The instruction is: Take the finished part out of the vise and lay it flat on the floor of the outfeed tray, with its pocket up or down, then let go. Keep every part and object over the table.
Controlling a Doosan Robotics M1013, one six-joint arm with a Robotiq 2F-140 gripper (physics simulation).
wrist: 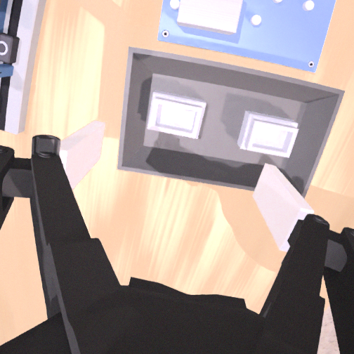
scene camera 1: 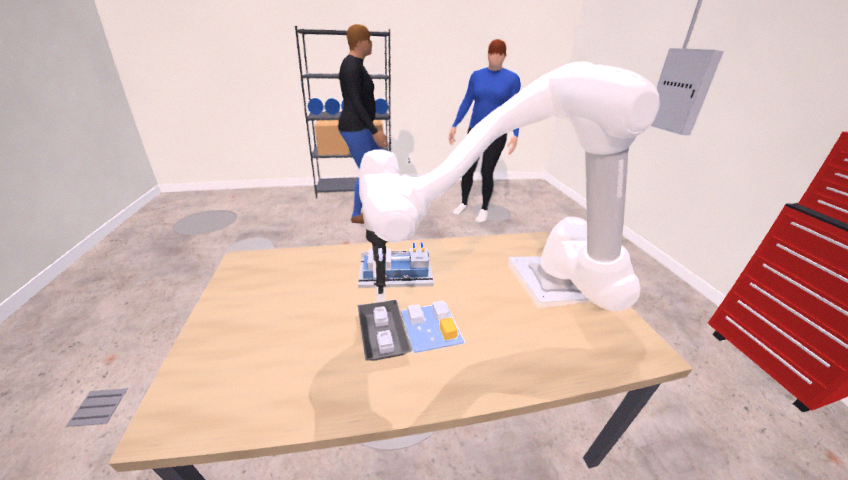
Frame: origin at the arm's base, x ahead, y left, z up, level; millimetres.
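Seen in the pictures: gripper, fingertip midpoint: (scene camera 1: 378,288); arm's base at its link origin: (scene camera 1: 554,278).
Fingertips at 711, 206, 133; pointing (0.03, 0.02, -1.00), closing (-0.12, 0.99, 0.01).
Pixels of each thing's top centre, then the offset from my fingertips to it, as dx, dy, dz. "spot": a spot on its surface instead.
- dark grey outfeed tray at a spot on its surface: (scene camera 1: 363,333) spot: +49, +77, -122
- grey vise at its top centre: (scene camera 1: 395,253) -51, -292, -62
- light blue board at a spot on its surface: (scene camera 1: 419,342) spot: -129, +90, -153
- tray with white blocks, surface spot: (scene camera 1: 415,314) spot: -119, +0, -117
- yellow block at its top centre: (scene camera 1: 448,325) -226, +51, -117
Two white parts with rectangular pockets up lie flat and apart on the floor of the dark grey outfeed tray (scene camera 1: 363,333) (wrist: 225,79). One part (scene camera 1: 380,315) (wrist: 176,116) is at the end nearer the vise, the other part (scene camera 1: 385,341) (wrist: 270,135) towards the far end. My gripper (scene camera 1: 380,292) (wrist: 182,160) is open and empty, raised above the tray's vise-side end, its pale finger pads wide apart and touching no part. The blue and grey vise (scene camera 1: 410,274) (wrist: 26,75) stands behind the tray; the gripper hides some of its left side in the scene view.
A light blue board (scene camera 1: 419,342) (wrist: 290,35) lies beside the tray with white blocks (scene camera 1: 415,314) (scene camera 1: 440,309) and a yellow block (scene camera 1: 448,328) on it, plus small white pegs. The arm's base plate (scene camera 1: 526,278) is at the right of the table.
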